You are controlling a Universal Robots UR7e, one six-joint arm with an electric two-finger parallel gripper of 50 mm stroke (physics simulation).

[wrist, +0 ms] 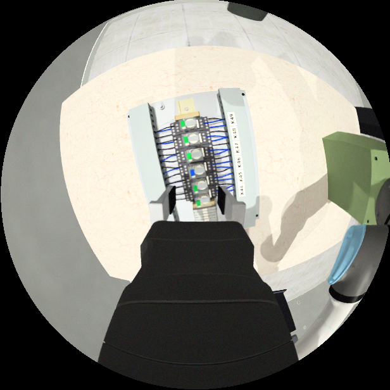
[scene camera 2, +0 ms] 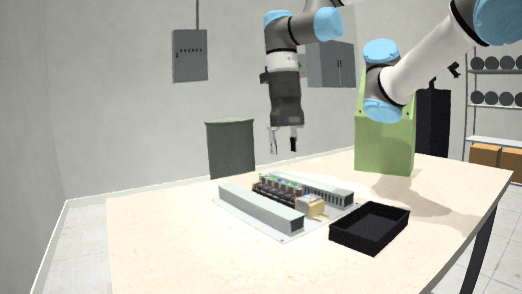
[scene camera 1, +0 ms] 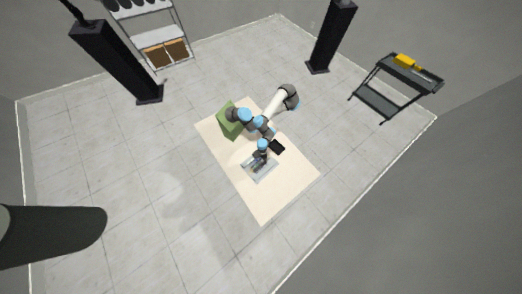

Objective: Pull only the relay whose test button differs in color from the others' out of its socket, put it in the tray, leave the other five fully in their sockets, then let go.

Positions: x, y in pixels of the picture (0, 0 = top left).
Labels:
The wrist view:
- my gripper: 196, 194
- grey mounting plate: 206, 103
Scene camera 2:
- my gripper: 284, 152

